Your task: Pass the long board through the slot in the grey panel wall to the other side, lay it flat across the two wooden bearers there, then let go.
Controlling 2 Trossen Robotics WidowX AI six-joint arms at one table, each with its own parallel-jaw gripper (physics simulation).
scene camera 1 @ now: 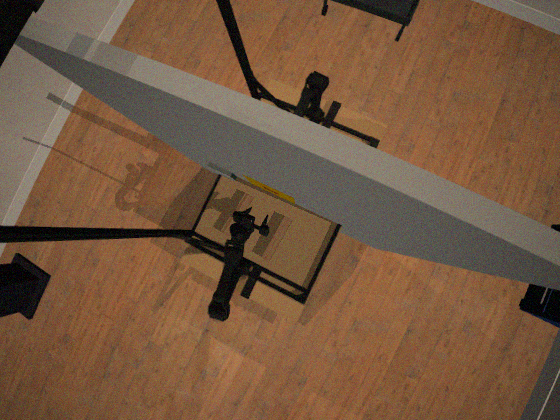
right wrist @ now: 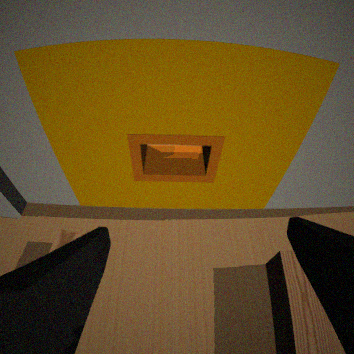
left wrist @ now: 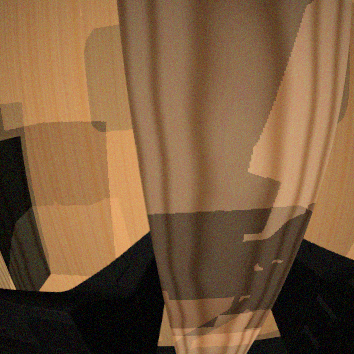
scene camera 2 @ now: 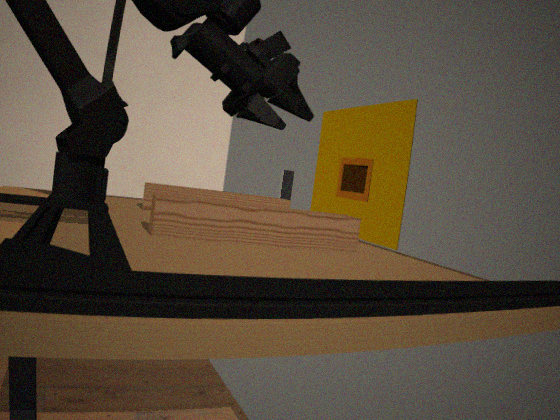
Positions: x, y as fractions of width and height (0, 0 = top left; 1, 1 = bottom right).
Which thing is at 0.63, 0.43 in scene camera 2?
An orange-framed slot.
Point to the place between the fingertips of my right gripper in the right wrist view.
0.56, 0.66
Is my right gripper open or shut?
Open.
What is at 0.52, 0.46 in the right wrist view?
An orange-framed slot.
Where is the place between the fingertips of my left gripper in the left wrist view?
At 0.59, 0.64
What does my right gripper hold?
Nothing.
